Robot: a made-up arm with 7 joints. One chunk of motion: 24 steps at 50 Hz.
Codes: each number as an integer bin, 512 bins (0 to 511) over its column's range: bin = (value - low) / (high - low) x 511, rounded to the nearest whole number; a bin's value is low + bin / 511 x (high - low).
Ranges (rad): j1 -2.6..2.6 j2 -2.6..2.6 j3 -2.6..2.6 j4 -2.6..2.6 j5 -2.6..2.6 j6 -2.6..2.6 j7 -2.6..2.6
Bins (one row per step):
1: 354 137 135 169 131 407 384
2: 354 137 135 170 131 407 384
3: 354 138 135 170 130 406 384
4: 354 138 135 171 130 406 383
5: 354 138 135 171 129 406 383
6: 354 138 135 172 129 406 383
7: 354 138 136 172 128 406 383
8: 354 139 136 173 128 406 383
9: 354 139 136 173 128 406 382
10: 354 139 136 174 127 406 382
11: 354 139 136 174 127 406 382
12: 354 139 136 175 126 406 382
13: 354 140 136 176 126 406 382
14: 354 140 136 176 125 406 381
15: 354 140 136 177 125 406 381
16: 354 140 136 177 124 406 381
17: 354 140 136 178 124 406 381
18: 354 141 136 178 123 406 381
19: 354 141 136 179 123 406 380
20: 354 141 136 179 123 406 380
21: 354 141 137 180 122 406 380
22: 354 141 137 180 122 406 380
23: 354 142 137 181 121 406 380
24: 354 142 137 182 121 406 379
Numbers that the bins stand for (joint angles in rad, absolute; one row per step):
1: 1.0023 -1.2059 -1.2262 -0.8802 -1.2669 1.5417 1.3076
2: 1.0023 -1.2059 -1.2262 -0.8701 -1.2669 1.5417 1.3076
3: 1.0023 -1.1957 -1.2262 -0.8701 -1.2771 1.5315 1.3076
4: 1.0023 -1.1957 -1.2262 -0.8599 -1.2771 1.5315 1.2975
5: 1.0023 -1.1957 -1.2262 -0.8599 -1.2873 1.5315 1.2975
6: 1.0023 -1.1957 -1.2262 -0.8497 -1.2873 1.5315 1.2975
7: 1.0023 -1.1957 -1.2160 -0.8497 -1.2975 1.5315 1.2975
8: 1.0023 -1.1855 -1.2160 -0.8395 -1.2975 1.5315 1.2975
9: 1.0023 -1.1855 -1.2160 -0.8395 -1.2975 1.5315 1.2873
10: 1.0023 -1.1855 -1.2160 -0.8294 -1.3076 1.5315 1.2873
11: 1.0023 -1.1855 -1.2160 -0.8294 -1.3076 1.5315 1.2873
12: 1.0023 -1.1855 -1.2160 -0.8192 -1.3178 1.5315 1.2873
13: 1.0023 -1.1753 -1.2160 -0.8090 -1.3178 1.5315 1.2873
14: 1.0023 -1.1753 -1.2160 -0.8090 -1.3280 1.5315 1.2771
15: 1.0023 -1.1753 -1.2160 -0.7988 -1.3280 1.5315 1.2771
16: 1.0023 -1.1753 -1.2160 -0.7988 -1.3382 1.5315 1.2771
17: 1.0023 -1.1753 -1.2160 -0.7886 -1.3382 1.5315 1.2771
18: 1.0023 -1.1652 -1.2160 -0.7886 -1.3483 1.5315 1.2771
19: 1.0023 -1.1652 -1.2160 -0.7785 -1.3483 1.5315 1.2669
20: 1.0023 -1.1652 -1.2160 -0.7785 -1.3483 1.5315 1.2669
21: 1.0023 -1.1652 -1.2059 -0.7683 -1.3585 1.5315 1.2669
22: 1.0023 -1.1652 -1.2059 -0.7683 -1.3585 1.5315 1.2669
23: 1.0023 -1.1550 -1.2059 -0.7581 -1.3687 1.5315 1.2669
24: 1.0023 -1.1550 -1.2059 -0.7479 -1.3687 1.5315 1.2568

